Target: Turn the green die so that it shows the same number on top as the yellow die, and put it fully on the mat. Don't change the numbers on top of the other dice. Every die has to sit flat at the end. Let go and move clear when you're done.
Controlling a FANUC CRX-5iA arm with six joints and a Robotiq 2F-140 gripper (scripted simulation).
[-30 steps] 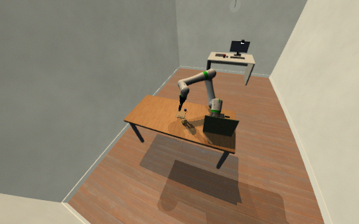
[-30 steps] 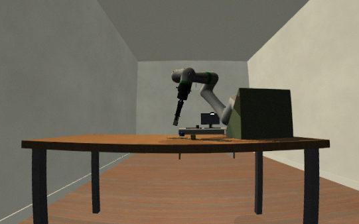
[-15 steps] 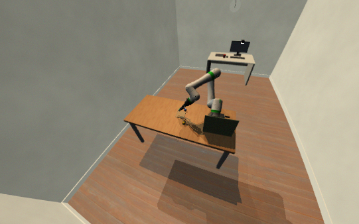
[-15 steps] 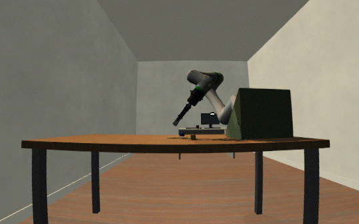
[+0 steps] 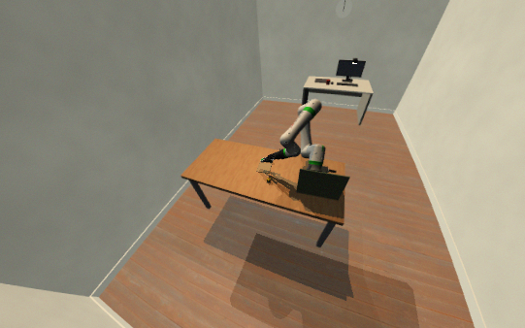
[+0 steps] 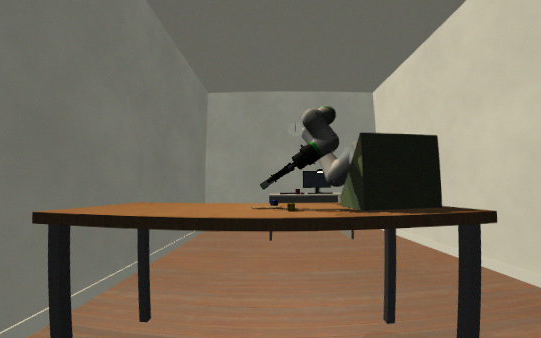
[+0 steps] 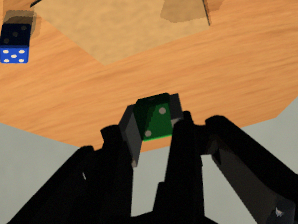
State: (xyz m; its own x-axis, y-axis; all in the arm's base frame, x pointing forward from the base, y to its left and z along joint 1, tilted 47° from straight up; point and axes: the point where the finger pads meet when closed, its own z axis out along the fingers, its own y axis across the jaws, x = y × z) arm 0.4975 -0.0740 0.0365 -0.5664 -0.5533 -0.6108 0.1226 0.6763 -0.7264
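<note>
My hand is 1 cm short of the pale mat and 12 cm above it. Round my hand: blue die (4 cm behind, 11 cm to the right, 10 cm below); yellow die (8 cm behind, 17 cm to the left, 10 cm below); green die (2 cm ahead, 1 cm below).
</note>
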